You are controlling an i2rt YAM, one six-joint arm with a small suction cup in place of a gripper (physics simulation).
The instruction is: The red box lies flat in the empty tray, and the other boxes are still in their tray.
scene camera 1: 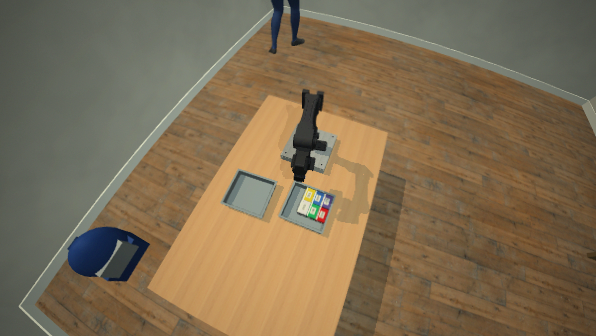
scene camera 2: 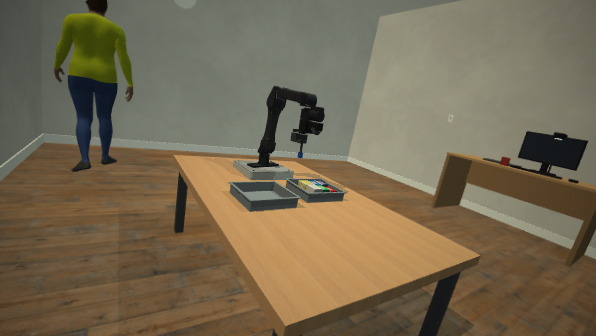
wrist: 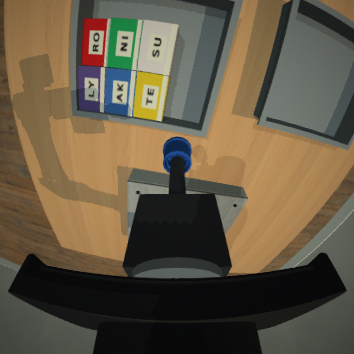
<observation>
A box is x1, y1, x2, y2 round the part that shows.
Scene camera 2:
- grey tray: [229, 181, 300, 211], on the table
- grey tray: [285, 178, 346, 202]
</observation>
